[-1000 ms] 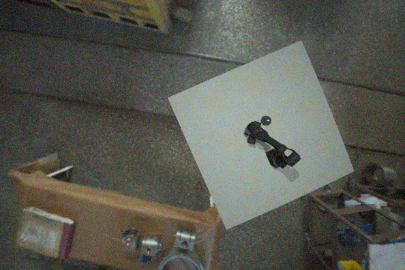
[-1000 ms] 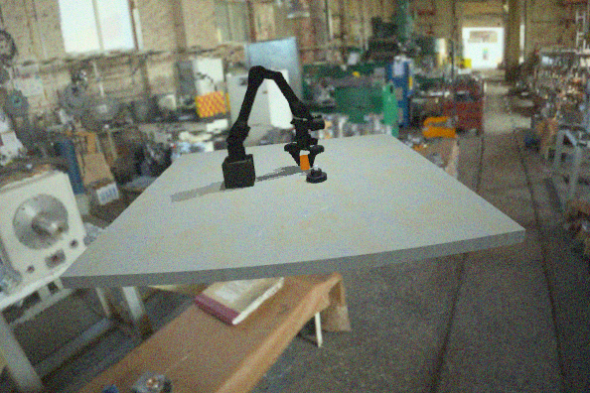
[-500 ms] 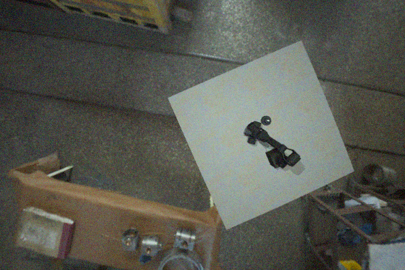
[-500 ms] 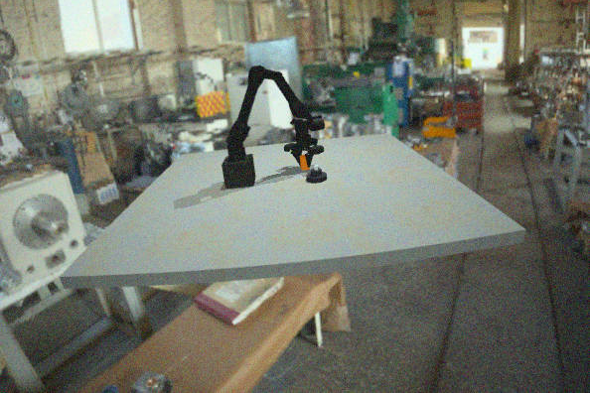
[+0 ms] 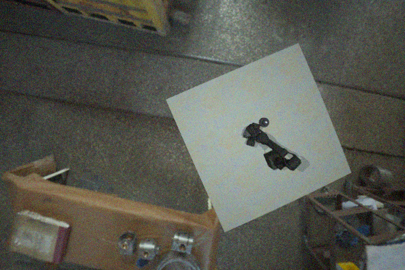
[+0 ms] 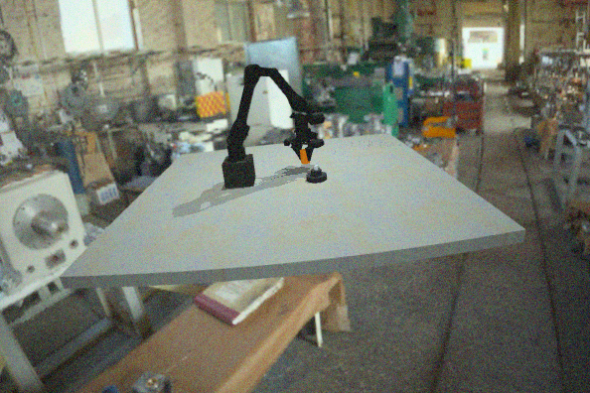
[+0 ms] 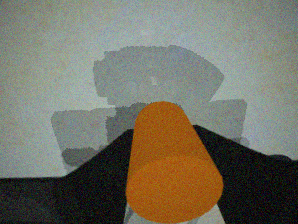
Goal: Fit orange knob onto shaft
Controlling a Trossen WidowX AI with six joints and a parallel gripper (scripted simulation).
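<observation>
Right now the round pedestal is 50 mm ahead of my gripper tip, 160 mm to the right of it and 10 mm below it. Also, from my gripper tip: orange knob: 30 mm above.
</observation>
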